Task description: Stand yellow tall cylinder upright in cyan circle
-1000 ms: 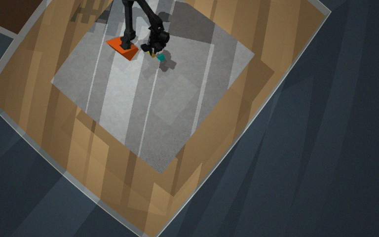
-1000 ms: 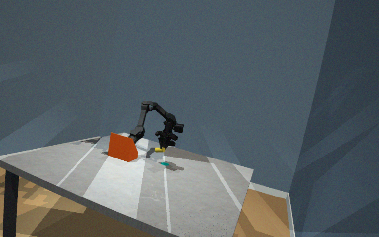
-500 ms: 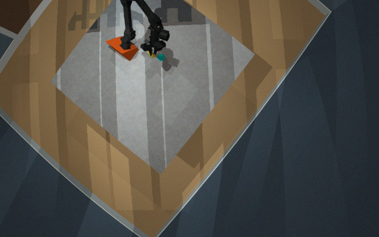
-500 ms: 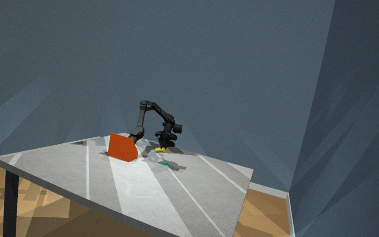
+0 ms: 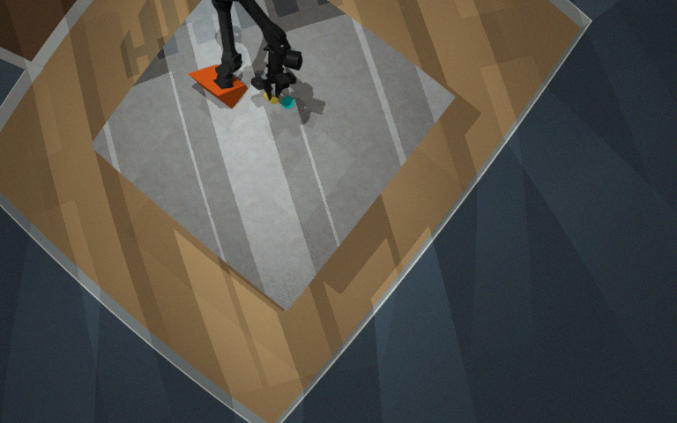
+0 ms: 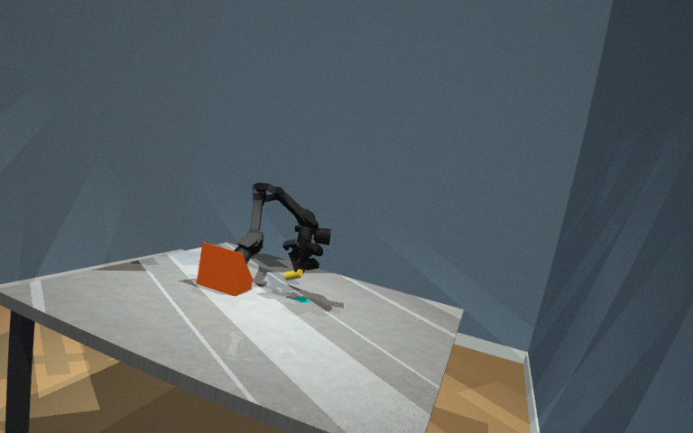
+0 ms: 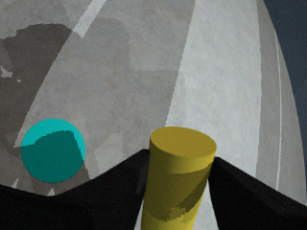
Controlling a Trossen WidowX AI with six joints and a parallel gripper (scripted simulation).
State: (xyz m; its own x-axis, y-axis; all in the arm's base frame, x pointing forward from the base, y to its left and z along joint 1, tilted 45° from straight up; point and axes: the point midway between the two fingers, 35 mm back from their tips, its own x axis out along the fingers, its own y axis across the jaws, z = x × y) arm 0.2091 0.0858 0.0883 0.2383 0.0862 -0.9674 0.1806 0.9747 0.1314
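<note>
Right now the cyan circle is 110 mm below my gripper tip, 50 mm to the left of it and 10 mm ahead of it. From my gripper tip the other things lie so: yellow tall cylinder: 20 mm behind, 10 mm below.
</note>
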